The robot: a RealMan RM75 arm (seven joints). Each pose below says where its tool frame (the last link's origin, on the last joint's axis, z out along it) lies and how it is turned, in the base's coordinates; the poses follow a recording.
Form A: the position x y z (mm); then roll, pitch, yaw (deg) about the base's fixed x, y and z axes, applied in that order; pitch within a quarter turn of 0, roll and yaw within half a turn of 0.
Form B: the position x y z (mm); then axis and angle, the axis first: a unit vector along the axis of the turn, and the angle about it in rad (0 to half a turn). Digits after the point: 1 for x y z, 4 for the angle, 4 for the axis.
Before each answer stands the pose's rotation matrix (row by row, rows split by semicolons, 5 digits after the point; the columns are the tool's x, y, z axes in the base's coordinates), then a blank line. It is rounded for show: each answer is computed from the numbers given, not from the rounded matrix.
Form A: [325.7, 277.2, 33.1, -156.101, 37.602, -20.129]
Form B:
0.74388 -0.54673 -0.38437; -0.27265 -0.77335 0.57236; -0.61017 -0.32097 -0.72434

[325.7, 277.2, 33.1, -0.9293, 0.2349, 0.2851, 2.6402]
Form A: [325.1, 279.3, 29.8, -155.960, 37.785, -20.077]
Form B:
0.74229 -0.54794 -0.38571; -0.27130 -0.77208 0.57470; -0.61270 -0.32195 -0.72176

[325.1, 279.3, 29.8, -0.9288, 0.2351, 0.2865, 2.6378]
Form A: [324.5, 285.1, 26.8, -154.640, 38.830, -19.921]
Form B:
0.73240 -0.56037 -0.38675; -0.26543 -0.75806 0.59573; -0.62701 -0.33365 -0.70394

[324.5, 285.1, 26.8, -0.9255, 0.2392, 0.2937, 2.6156]
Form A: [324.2, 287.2, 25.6, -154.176, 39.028, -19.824]
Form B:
0.73080 -0.56331 -0.38550; -0.26345 -0.75377 0.60202; -0.62970 -0.33840 -0.69926

[324.2, 287.2, 25.6, -0.9249, 0.2402, 0.2949, 2.6083]
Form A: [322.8, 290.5, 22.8, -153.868, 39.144, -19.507]
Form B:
0.73105 -0.56187 -0.38714; -0.25898 -0.75341 0.60441; -0.63127 -0.34159 -0.69629

[322.8, 290.5, 22.8, -0.9249, 0.2387, 0.2961, 2.6047]
